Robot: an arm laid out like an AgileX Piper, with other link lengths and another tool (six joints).
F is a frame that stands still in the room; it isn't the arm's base.
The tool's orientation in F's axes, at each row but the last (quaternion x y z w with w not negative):
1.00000, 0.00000, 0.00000, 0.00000
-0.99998, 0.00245, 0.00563, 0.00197
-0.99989, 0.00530, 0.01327, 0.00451
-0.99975, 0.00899, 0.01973, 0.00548
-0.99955, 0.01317, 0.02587, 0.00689
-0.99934, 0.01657, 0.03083, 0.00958
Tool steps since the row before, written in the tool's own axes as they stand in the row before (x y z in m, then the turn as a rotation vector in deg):
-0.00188, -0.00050, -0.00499, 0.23, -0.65, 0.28
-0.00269, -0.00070, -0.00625, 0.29, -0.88, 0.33
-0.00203, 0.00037, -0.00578, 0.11, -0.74, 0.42
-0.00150, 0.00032, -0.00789, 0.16, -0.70, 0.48
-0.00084, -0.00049, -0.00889, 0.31, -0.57, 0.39
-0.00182, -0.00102, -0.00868, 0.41, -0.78, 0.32
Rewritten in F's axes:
-0.00188, 0.00050, 0.00499, 0.23, 0.65, -0.28
-0.00262, 0.00069, 0.00628, 0.29, 0.88, -0.33
-0.00188, -0.00040, 0.00583, 0.11, 0.74, -0.42
-0.00119, -0.00038, 0.00794, 0.15, 0.70, -0.48
-0.00037, 0.00038, 0.00893, 0.30, 0.57, -0.40
-0.00125, 0.00090, 0.00879, 0.42, 0.77, -0.33

